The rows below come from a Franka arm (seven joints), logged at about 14 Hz.
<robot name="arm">
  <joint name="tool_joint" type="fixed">
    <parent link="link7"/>
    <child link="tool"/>
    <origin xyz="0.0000 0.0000 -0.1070" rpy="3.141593 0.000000 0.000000"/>
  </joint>
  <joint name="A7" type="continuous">
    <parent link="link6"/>
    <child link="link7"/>
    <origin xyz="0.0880 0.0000 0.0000" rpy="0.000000 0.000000 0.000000"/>
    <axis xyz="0 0 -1"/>
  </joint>
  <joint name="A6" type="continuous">
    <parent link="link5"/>
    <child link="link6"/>
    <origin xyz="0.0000 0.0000 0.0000" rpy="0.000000 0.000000 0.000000"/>
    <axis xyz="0 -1 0"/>
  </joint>
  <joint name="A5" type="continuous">
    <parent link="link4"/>
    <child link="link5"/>
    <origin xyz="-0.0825 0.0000 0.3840" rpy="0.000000 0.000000 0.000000"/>
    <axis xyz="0 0 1"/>
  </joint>
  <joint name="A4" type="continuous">
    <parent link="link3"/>
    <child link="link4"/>
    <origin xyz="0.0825 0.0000 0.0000" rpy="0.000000 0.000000 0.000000"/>
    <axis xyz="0 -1 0"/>
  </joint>
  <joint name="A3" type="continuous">
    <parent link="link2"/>
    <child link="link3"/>
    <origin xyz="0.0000 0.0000 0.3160" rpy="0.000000 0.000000 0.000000"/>
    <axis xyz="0 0 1"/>
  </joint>
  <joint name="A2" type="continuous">
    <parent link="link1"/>
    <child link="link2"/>
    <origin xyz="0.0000 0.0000 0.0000" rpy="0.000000 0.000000 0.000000"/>
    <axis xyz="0 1 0"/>
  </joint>
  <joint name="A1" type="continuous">
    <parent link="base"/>
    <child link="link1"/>
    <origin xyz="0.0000 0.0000 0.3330" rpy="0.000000 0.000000 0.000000"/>
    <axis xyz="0 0 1"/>
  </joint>
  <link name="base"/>
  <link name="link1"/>
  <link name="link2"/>
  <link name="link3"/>
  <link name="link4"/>
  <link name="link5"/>
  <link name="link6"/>
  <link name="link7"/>
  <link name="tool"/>
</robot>
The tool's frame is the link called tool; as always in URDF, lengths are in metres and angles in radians. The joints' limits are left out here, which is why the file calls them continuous.
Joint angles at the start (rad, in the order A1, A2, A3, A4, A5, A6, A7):
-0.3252 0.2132 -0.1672 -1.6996 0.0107 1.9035 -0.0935
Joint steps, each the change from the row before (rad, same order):
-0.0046 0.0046 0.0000 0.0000 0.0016 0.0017 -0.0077
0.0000 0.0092 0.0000 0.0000 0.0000 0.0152 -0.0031
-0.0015 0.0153 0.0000 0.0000 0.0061 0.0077 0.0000
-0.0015 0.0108 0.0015 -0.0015 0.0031 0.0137 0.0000
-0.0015 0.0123 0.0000 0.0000 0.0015 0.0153 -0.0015
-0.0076 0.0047 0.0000 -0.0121 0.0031 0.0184 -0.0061
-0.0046 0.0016 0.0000 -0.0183 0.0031 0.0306 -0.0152
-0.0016 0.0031 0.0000 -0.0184 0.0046 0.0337 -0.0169
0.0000 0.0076 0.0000 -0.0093 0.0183 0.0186 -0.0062
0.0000 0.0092 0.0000 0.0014 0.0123 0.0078 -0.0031
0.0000 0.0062 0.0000 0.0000 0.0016 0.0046 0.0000
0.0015 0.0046 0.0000 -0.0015 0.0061 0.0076 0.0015
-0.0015 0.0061 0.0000 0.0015 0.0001 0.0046 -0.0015
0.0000 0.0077 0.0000 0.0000 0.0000 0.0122 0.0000
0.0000 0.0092 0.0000 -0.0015 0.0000 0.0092 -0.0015
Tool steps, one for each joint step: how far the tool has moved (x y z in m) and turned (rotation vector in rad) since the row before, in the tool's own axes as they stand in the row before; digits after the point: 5 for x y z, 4 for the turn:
0.00059 0.00265 0.00275 0.0011 -0.0029 -0.0027
0.00287 -0.00005 0.00433 -0.0022 0.0059 -0.0033
0.00271 0.00024 0.00884 0.0039 -0.0070 0.0033
0.00256 -0.00022 0.00626 0.0013 0.0016 0.0010
0.00297 0.00078 0.00636 -0.0010 0.0031 0.0003
-0.00012 0.00464 0.00717 0.0018 0.0017 0.0029
-0.00026 0.00292 0.00701 0.0011 0.0108 -0.0089
0.00011 0.00098 0.00764 0.0016 0.0126 -0.0128
0.00069 -0.00090 0.00748 0.0143 0.0040 0.0025
0.00179 -0.00054 0.00447 0.0091 0.0015 0.0026
0.00085 0.00000 0.00352 0.0005 -0.0014 0.0008
0.00087 -0.00113 0.00295 0.0042 0.0022 0.0031
0.00102 0.00105 0.00276 -0.0011 0.0000 0.0000
0.00164 0.00023 0.00382 -0.0022 0.0044 0.0001
0.00098 0.00018 0.00575 -0.0016 -0.0016 -0.0013

